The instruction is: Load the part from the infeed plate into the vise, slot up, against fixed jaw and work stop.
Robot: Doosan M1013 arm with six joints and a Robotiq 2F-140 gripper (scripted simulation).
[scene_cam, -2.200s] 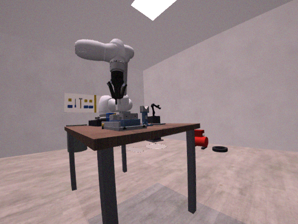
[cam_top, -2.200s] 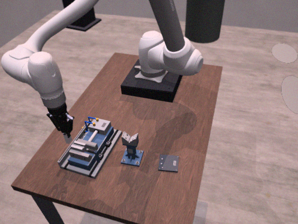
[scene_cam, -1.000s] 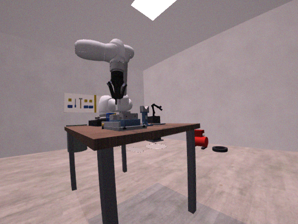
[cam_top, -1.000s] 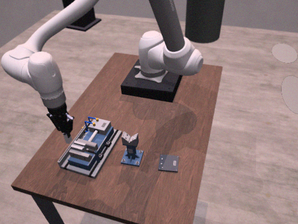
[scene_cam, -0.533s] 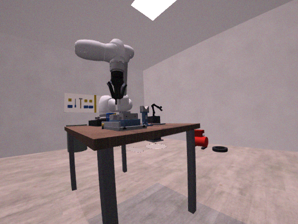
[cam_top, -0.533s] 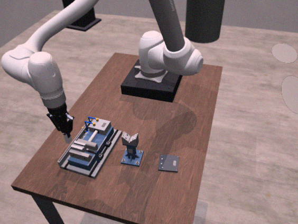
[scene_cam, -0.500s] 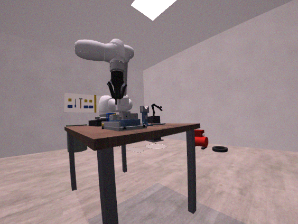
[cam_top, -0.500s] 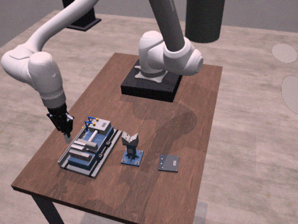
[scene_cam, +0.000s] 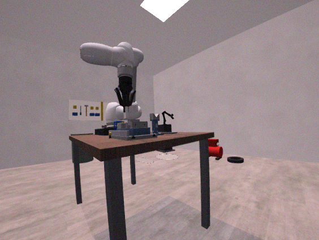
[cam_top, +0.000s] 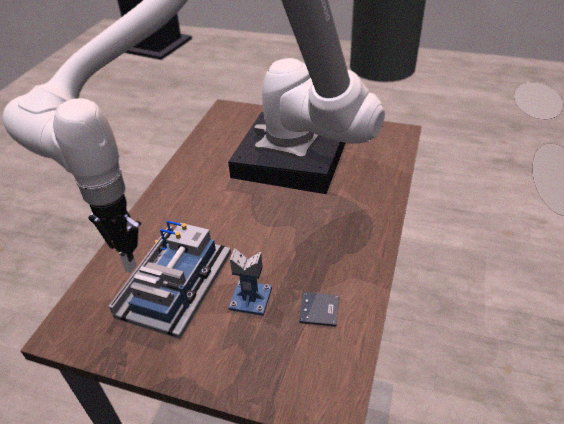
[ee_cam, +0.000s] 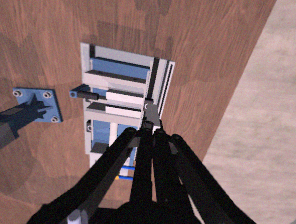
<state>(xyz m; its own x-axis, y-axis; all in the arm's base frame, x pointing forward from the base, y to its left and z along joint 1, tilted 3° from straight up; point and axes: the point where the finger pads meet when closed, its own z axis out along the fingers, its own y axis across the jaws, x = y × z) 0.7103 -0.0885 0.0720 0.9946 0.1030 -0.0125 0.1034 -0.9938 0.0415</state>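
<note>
My gripper is now 50 mm to the right of the part and 50 mm above it. Round my hand: fixed jaw (70 mm to the left, 70 mm below, 20 mm ahead); work stop (110 mm to the left, 60 mm below, 10 mm behind); moving jaw (70 mm below, 60 mm to the left, 40 mm behind).
</note>
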